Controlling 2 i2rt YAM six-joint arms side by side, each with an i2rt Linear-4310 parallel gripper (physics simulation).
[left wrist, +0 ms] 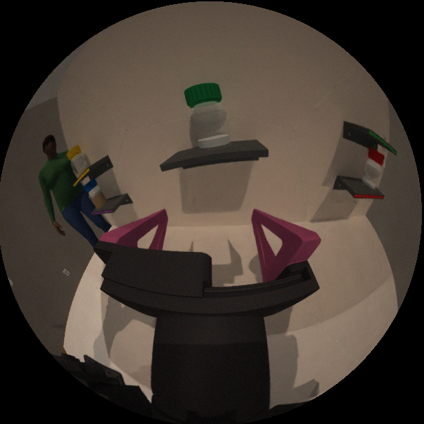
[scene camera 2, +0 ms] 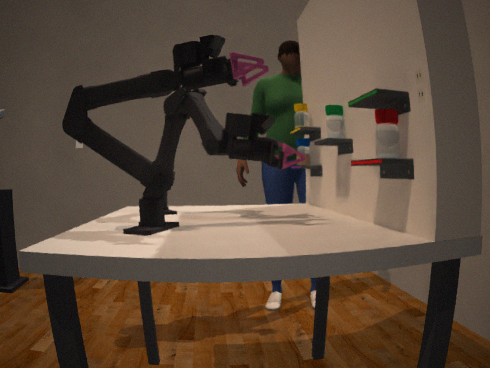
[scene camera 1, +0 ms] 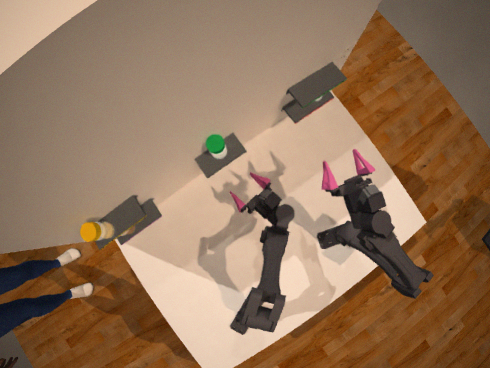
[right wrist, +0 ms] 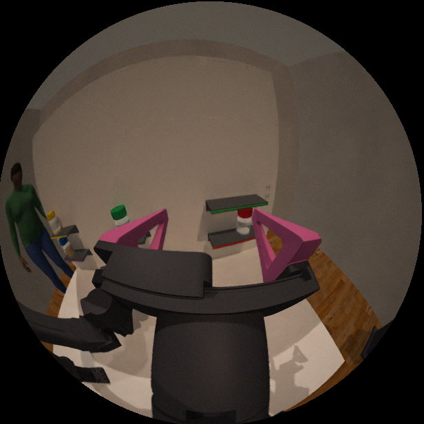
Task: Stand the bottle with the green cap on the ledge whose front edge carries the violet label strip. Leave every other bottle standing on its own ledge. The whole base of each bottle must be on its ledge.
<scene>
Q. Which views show my right gripper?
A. Scene camera 2, scene camera 1 and the right wrist view only.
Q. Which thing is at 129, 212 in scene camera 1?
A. A yellow-strip ledge.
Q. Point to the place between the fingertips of my right gripper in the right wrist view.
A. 209, 213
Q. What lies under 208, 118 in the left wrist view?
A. A green-capped bottle.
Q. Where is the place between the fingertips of my left gripper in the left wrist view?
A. At 209, 213
</scene>
